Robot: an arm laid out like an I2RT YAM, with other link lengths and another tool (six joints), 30 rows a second.
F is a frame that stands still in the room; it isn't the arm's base.
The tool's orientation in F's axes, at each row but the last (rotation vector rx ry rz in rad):
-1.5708 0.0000 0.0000
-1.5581 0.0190 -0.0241
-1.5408 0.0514 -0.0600
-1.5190 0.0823 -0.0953
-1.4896 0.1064 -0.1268
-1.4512 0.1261 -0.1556
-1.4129 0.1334 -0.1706
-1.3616 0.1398 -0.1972
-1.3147 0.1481 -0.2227
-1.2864 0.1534 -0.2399
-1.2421 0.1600 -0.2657
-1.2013 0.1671 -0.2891
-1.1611 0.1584 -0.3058
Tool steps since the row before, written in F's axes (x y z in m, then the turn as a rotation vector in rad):
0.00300 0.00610 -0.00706 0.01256 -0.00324 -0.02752
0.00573 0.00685 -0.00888 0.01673 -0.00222 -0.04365
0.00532 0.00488 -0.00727 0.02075 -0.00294 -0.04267
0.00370 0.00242 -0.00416 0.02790 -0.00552 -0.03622
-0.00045 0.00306 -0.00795 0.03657 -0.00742 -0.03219
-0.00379 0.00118 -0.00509 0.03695 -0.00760 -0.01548
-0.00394 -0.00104 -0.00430 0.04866 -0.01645 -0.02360
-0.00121 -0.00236 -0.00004 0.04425 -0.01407 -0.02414
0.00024 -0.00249 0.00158 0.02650 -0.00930 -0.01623
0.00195 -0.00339 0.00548 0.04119 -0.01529 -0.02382
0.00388 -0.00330 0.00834 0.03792 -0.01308 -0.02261
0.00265 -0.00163 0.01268 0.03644 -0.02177 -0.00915
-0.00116 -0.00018 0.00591 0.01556 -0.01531 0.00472
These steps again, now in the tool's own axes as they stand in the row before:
0.00300 0.00706 0.00610 0.01256 0.02752 -0.00324
0.00551 0.00898 0.00689 0.01665 0.04368 -0.00231
0.00493 0.00744 0.00503 0.02072 0.04270 -0.00271
0.00338 0.00432 0.00261 0.02815 0.03621 -0.00414
-0.00096 0.00815 0.00232 0.03704 0.03221 -0.00440
-0.00398 0.00508 -0.00012 0.03758 0.01561 -0.00258
-0.00370 0.00394 -0.00243 0.05074 0.02277 -0.01013
-0.00066 -0.00049 -0.00252 0.04590 0.02350 -0.00891
0.00087 -0.00210 -0.00189 0.02767 0.01559 -0.00660
0.00288 -0.00597 -0.00116 0.04326 0.02266 -0.01064
0.00486 -0.00845 0.00066 0.03952 0.02180 -0.00910
0.00334 -0.01204 0.00379 0.04113 0.00616 -0.01249
-0.00084 -0.00568 0.00184 0.01977 -0.00748 -0.00721

